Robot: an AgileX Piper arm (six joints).
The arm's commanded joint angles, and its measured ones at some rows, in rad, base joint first. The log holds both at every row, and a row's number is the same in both.
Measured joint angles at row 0:
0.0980 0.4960 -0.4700 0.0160 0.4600 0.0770
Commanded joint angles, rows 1 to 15:
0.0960 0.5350 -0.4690 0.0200 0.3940 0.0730
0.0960 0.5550 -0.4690 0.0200 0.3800 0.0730
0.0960 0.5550 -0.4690 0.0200 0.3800 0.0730
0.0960 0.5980 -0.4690 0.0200 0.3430 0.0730
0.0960 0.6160 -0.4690 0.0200 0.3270 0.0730
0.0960 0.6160 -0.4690 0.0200 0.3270 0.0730
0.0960 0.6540 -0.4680 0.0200 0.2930 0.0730
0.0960 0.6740 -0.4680 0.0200 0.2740 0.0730
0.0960 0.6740 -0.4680 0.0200 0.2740 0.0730
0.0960 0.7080 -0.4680 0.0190 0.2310 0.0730
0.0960 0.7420 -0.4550 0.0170 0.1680 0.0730
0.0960 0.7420 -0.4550 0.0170 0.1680 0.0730
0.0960 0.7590 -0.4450 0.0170 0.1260 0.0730
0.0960 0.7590 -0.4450 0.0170 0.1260 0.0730
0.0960 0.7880 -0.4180 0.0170 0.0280 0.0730
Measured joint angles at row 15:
0.0980 0.7550 -0.4490 0.0160 0.1550 0.0770
